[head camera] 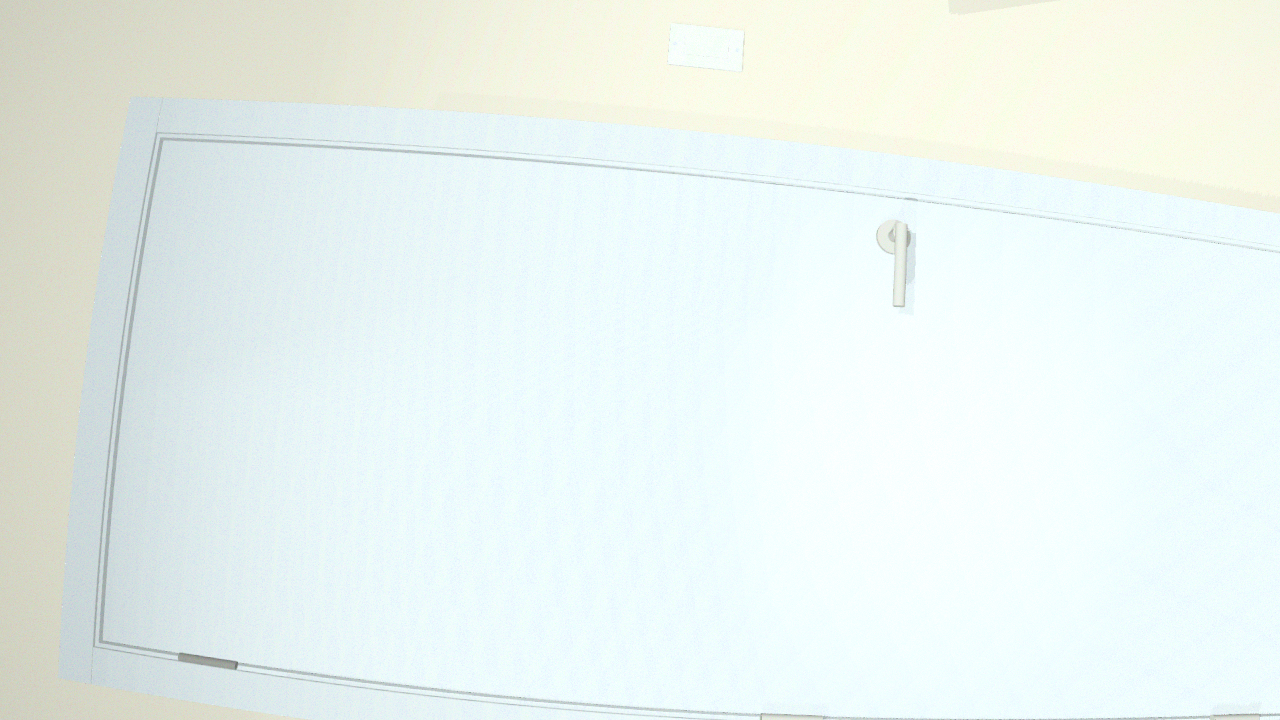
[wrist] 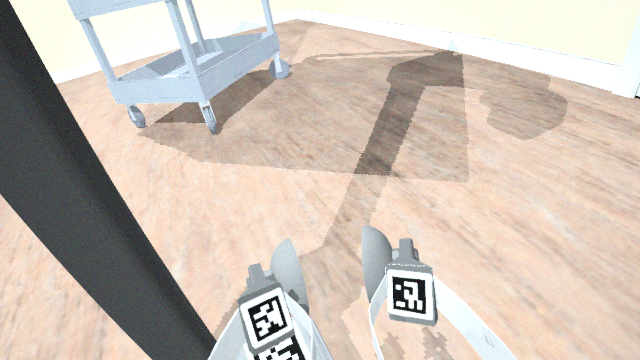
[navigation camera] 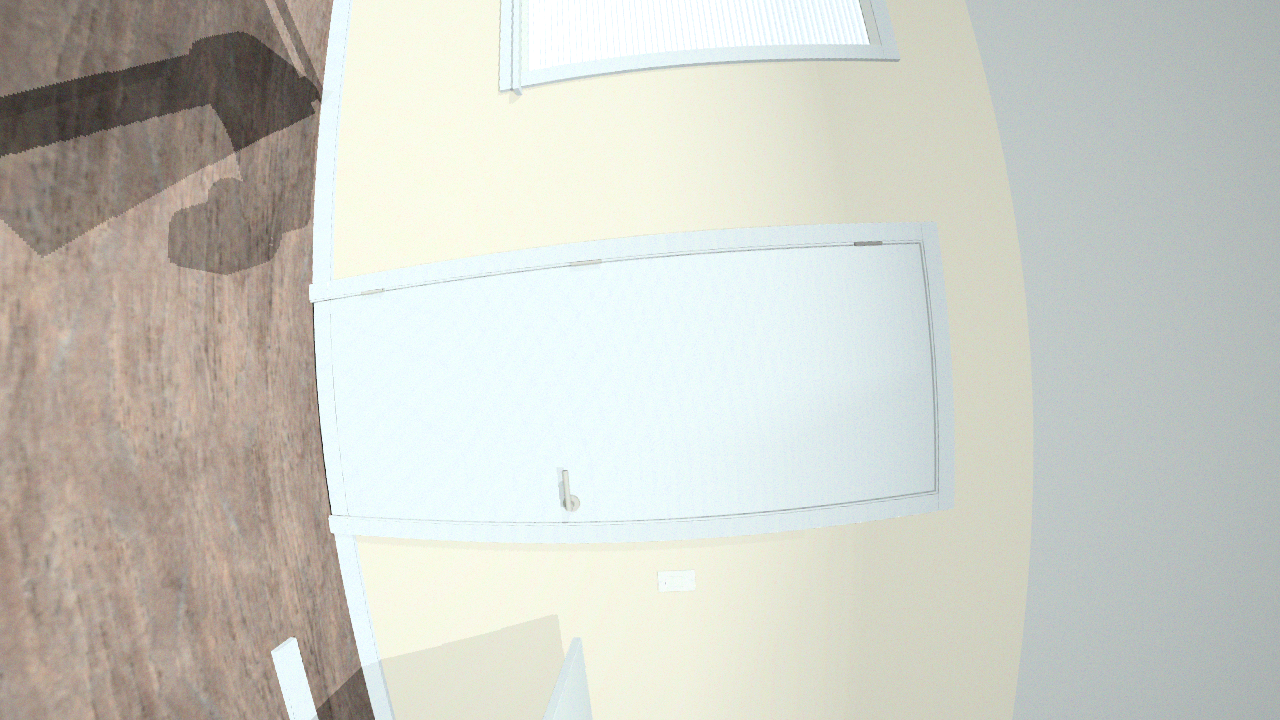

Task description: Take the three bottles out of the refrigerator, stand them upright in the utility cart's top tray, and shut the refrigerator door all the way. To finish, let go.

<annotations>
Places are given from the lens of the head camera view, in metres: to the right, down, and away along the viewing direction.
white room door (head camera: 381,406): -0.36, 0.07, 1.23
</annotations>
